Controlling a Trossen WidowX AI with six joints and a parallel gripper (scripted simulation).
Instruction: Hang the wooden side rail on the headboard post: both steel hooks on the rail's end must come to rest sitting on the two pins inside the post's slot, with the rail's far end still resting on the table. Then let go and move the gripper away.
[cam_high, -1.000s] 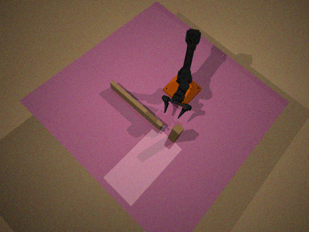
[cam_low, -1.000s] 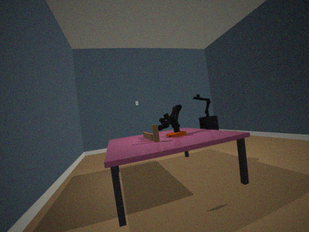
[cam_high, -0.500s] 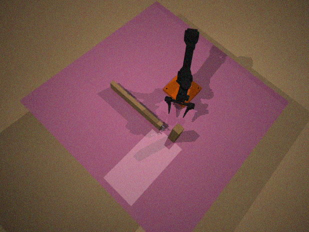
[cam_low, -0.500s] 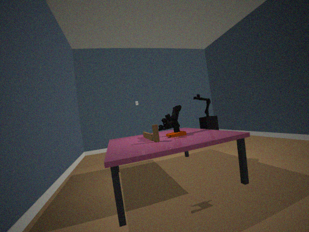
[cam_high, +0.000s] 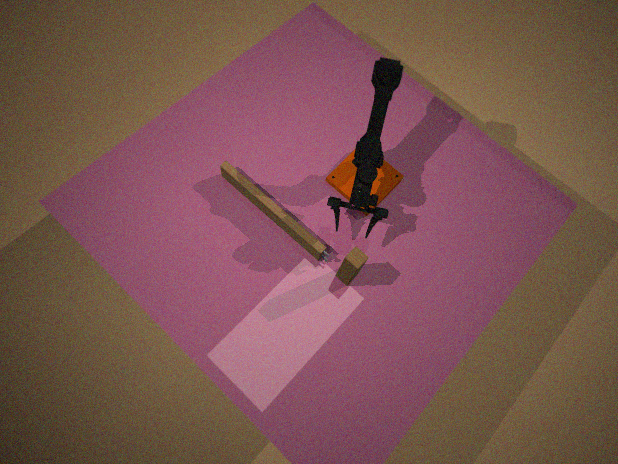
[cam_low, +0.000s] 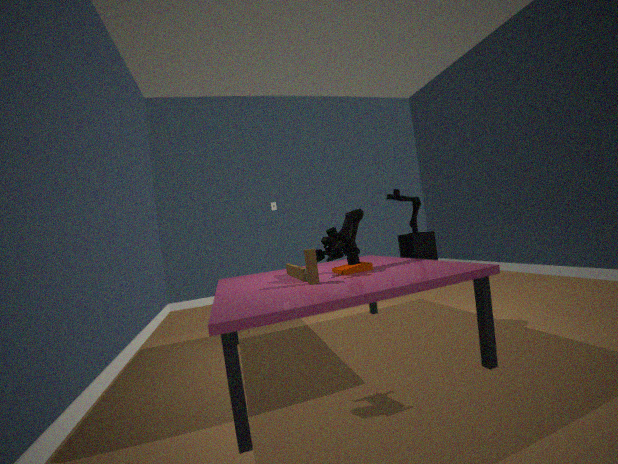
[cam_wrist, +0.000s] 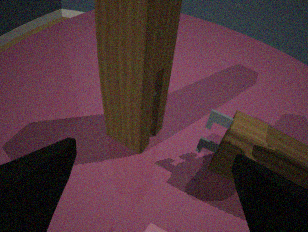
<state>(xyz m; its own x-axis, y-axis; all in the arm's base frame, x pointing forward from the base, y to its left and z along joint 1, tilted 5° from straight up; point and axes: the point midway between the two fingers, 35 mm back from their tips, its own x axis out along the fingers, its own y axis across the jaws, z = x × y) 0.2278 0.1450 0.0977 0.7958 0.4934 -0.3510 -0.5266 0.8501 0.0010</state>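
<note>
Now: gripper tip 7 cm to the right of the headboard post, 7 cm short of it and 2 cm above it.
</note>
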